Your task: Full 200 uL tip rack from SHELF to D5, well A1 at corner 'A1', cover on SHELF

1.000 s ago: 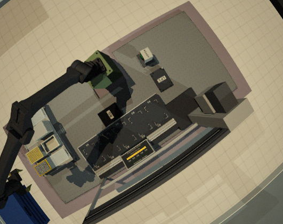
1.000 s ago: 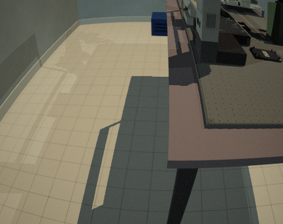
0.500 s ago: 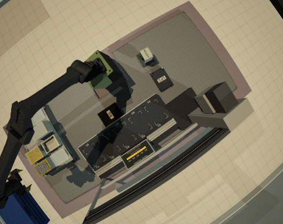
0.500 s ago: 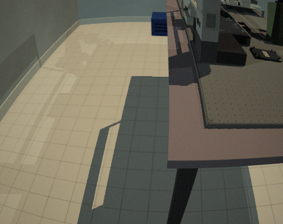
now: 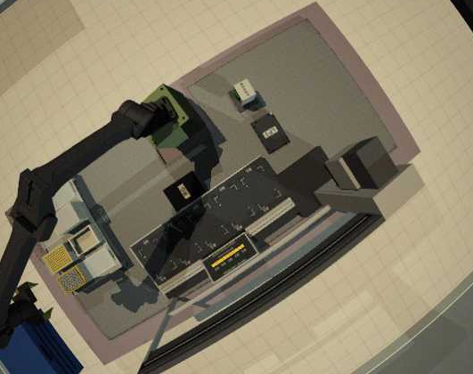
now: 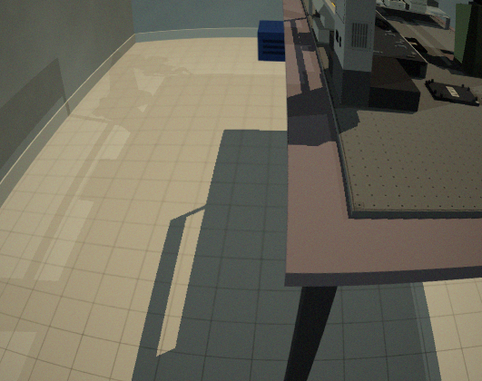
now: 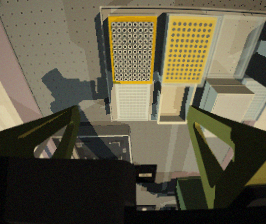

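Now: hand 210 mm above the yellow tip rack and 10 mm to the right of it. Also, from my hand: shelf (250 mm below, 160 mm behind, 60 mm to the left); then pale sealed block (220 mm behind, 190 mm below, 130 mm to the left); then tan reservoir (240 mm below, 130 mm to the left, 110 mm behind).
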